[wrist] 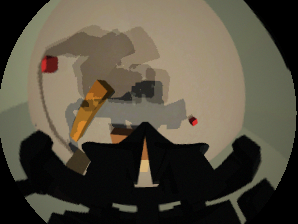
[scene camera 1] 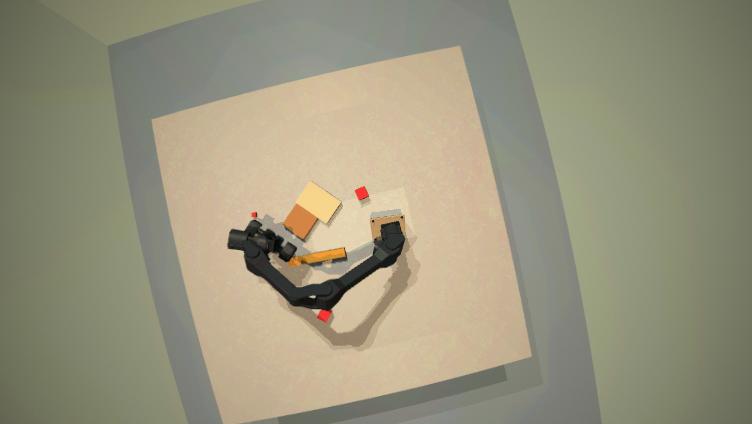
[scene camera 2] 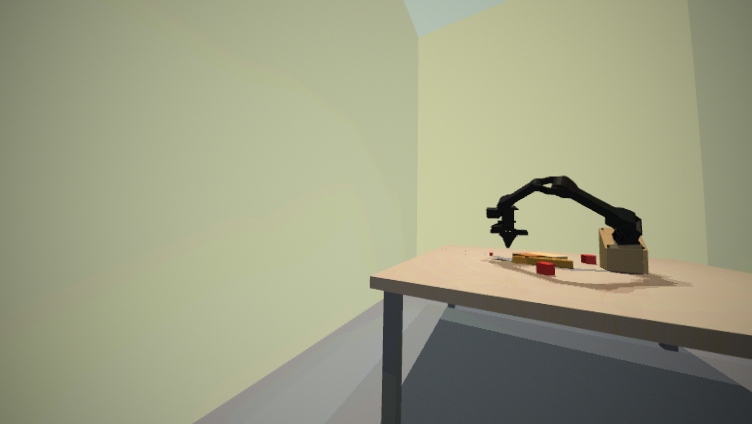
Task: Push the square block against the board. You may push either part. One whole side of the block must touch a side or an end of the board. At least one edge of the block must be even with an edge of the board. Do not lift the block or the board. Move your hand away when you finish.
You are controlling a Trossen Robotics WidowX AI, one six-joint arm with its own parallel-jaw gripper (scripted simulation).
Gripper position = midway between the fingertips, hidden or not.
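Observation:
Through the wrist camera I see my gripper (wrist: 145, 124), which is shut and holds nothing, and there is a narrow orange board (wrist: 100, 91) as well. Scene camera 1 gives me a pale tan block (scene camera 1: 314, 199).

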